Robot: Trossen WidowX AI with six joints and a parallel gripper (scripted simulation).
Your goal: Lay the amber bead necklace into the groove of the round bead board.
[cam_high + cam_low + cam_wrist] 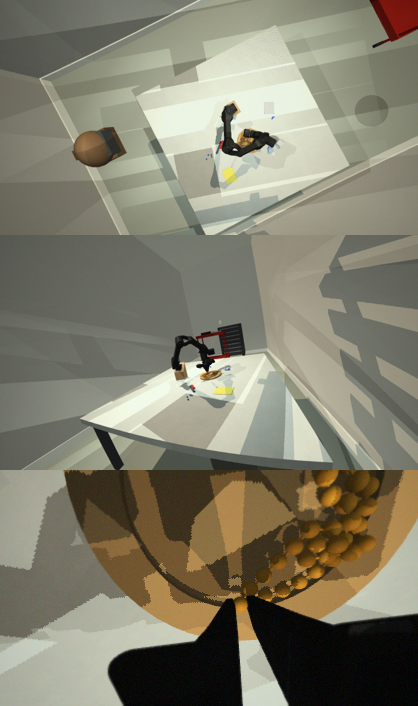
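The round bead board is 5 cm to the right of my gripper tip, 4 cm ahead of it and 2 cm below it. From my gripper tip the other things lie so: grey square: 23 cm to the left, 11 cm behind, 2 cm below; then light blue cube: 19 cm ahead, 5 cm to the left, 1 cm below; then white cube: 18 cm ahead, 15 cm to the left, 1 cm below.
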